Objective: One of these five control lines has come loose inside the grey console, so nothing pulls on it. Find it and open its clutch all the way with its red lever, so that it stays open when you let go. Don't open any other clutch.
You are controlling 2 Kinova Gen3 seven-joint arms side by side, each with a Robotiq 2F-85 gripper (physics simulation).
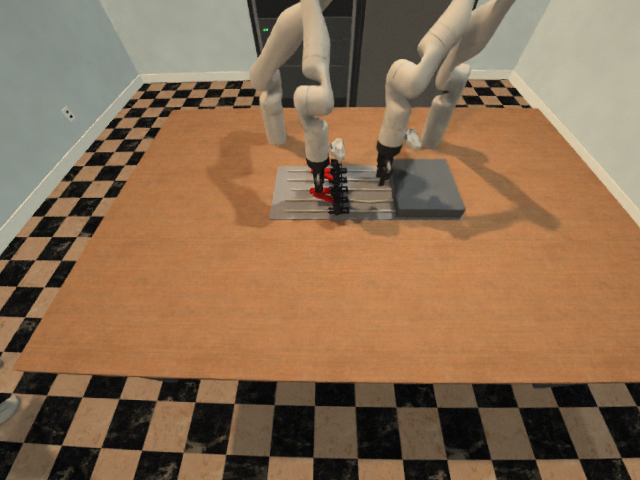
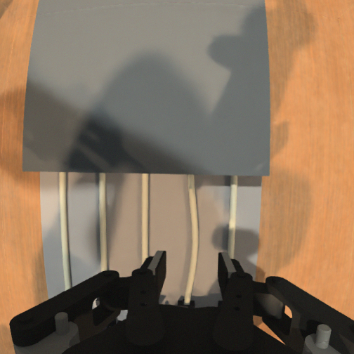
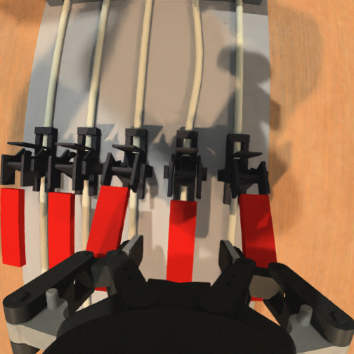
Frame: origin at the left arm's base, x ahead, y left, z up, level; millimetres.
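Seen in the pictures: left gripper, fingertip midpoint: (image 1: pixel 379 181); right gripper, fingertip midpoint: (image 1: pixel 319 189); left arm's base at its link origin: (image 1: pixel 428 142); right arm's base at its link origin: (image 1: pixel 277 139).
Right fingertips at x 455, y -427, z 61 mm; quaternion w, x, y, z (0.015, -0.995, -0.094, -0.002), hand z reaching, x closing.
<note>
Offsets run from my right fingertips to a thing's middle. Level surfaces: height alone.
Five cream control lines run from the grey console @(dy +381, dx -127, dz -36 mm) (image 1: pixel 426 180) (image 2: pixel 150 30) to black clutches with red levers. The fourth line from the left (image 2: pixel 194 230) (image 3: pixel 198 55) is bowed; the others look nearly straight. Its clutch (image 3: pixel 186 167) has a red lever (image 3: pixel 182 235) pointing away from the console. My right gripper (image 1: pixel 318 190) (image 3: pixel 180 248) is open, with its fingers on either side of that lever and a gap to each. My left gripper (image 1: pixel 382 181) (image 2: pixel 191 263) is open and empty, above the lines near the console's edge. The lever's far end is hidden behind the right gripper.
Neighbouring red levers (image 3: pixel 107 217) (image 3: pixel 258 230) lie close outside the right fingers, partly hidden by the gripper's linkages. Two more levers (image 3: pixel 61 225) (image 3: pixel 12 227) are farther left. The flat grey board @(dy -86, dx -40, dz -60 mm) (image 1: pixel 279 198) under the lines lies on the wooden table @(dz -61 mm) (image 1: pixel 310 299).
</note>
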